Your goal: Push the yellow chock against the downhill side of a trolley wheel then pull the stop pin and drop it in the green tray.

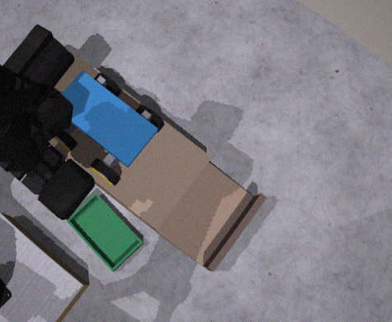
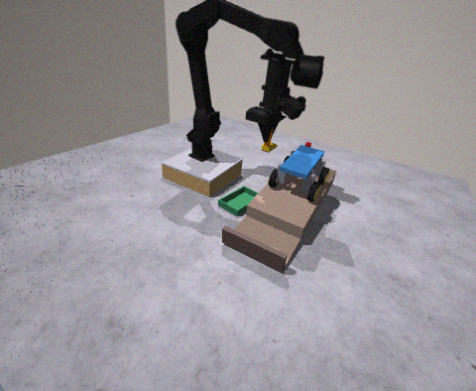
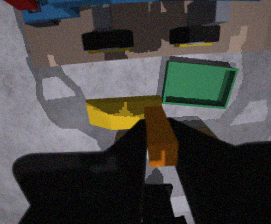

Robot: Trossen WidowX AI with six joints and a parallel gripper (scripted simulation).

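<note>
Now: gripper tip 8 cm short of the red-headed stop pin, 11 cm to the right of it and 4 cm above it. From my gripper tip the other things lie so: green tray: 9 cm to the right, 18 cm below; then yellow chock: 2 cm to the left, 1 cm below; then blue trolley: 12 cm ahead, 1 cm to the left, 6 cm below.
</note>
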